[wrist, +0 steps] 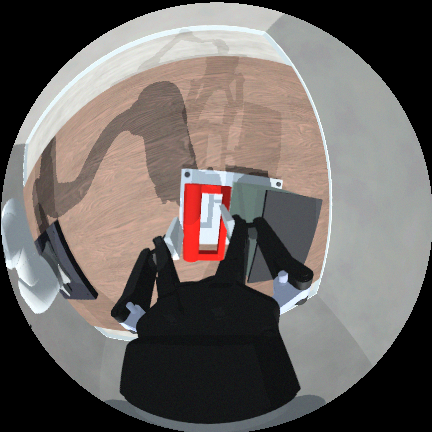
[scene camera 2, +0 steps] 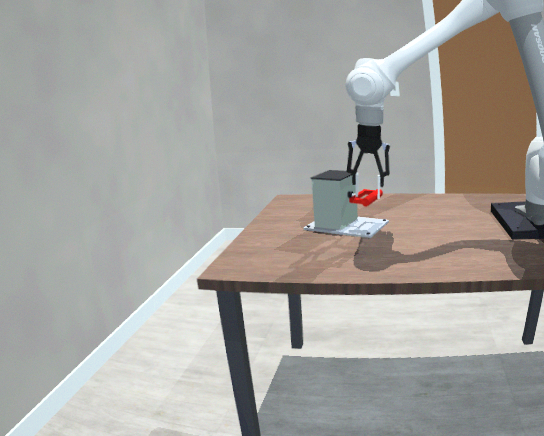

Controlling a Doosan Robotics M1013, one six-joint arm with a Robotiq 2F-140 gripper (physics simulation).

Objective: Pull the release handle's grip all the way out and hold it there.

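My gripper appears in scene camera 2 and in the wrist view; on my gripper, (scene camera 2: 351, 144) and (wrist: 293, 276) are the same spot.
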